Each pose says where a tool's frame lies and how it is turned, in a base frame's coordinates. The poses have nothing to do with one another.
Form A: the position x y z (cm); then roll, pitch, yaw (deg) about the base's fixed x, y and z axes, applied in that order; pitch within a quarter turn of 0, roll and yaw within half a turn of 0.
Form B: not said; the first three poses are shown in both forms.
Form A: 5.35 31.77 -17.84 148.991 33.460 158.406
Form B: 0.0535 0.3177 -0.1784 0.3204 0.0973 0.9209 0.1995
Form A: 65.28 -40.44 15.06 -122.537 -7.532 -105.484
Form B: 0.6528 -0.4044 0.1506 0.2446 -0.5549 0.6773 -0.4166
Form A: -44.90 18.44 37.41 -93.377 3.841 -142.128
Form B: -0.4490 0.1844 0.3741 0.2455 -0.2142 0.6953 -0.6406
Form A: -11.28 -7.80 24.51 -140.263 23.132 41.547
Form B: -0.1128 -0.0780 0.2451 0.2444 -0.8856 -0.2631 0.2944
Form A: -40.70 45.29 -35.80 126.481 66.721 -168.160
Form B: -0.4070 0.4529 -0.3580 0.4496 -0.3232 0.7163 0.4247
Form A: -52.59 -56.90 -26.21 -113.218 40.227 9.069
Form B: -0.5259 -0.5690 -0.2621 0.4925 -0.7965 0.1267 0.3271
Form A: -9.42 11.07 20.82 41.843 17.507 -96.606
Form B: -0.0942 0.1107 0.2082 0.5735 0.3409 -0.1690 -0.7255
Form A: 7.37 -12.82 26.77 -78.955 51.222 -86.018
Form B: 0.0737 -0.1282 0.2677 0.6964 -0.1916 0.6350 -0.2738
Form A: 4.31 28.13 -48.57 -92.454 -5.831 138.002
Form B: 0.0431 0.2813 -0.4857 0.2819 -0.2256 -0.6859 0.6319
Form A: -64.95 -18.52 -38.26 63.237 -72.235 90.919
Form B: -0.6495 -0.1852 -0.3826 0.2622 0.6548 -0.0502 0.7071
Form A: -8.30 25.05 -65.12 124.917 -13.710 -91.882
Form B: -0.0830 0.2505 -0.6512 0.3953 0.5725 -0.6710 -0.2563
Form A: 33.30 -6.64 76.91 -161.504 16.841 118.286
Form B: 0.3330 -0.0664 0.7691 0.0425 0.5210 0.8261 -0.2106
